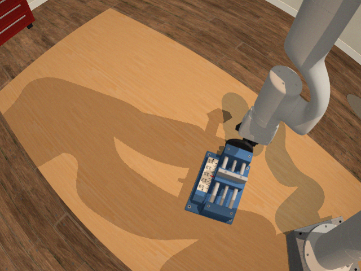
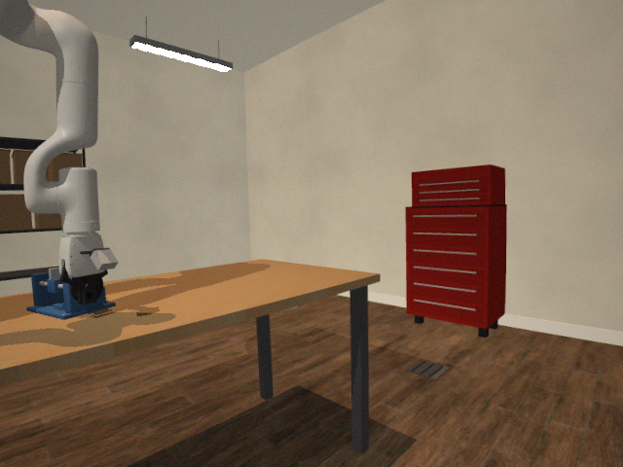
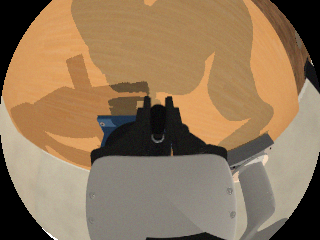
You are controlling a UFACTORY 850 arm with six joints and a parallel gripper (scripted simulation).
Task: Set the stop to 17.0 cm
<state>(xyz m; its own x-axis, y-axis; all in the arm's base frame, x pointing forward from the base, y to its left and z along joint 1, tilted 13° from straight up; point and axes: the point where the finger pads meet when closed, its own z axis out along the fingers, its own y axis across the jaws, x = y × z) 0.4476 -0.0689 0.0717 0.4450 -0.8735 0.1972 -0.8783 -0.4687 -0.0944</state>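
My hand is 30 mm past the grey stop bar, 150 mm to the right of it and 30 mm below it. The rest, counted from my hand: black handwheel 20 mm to the left.
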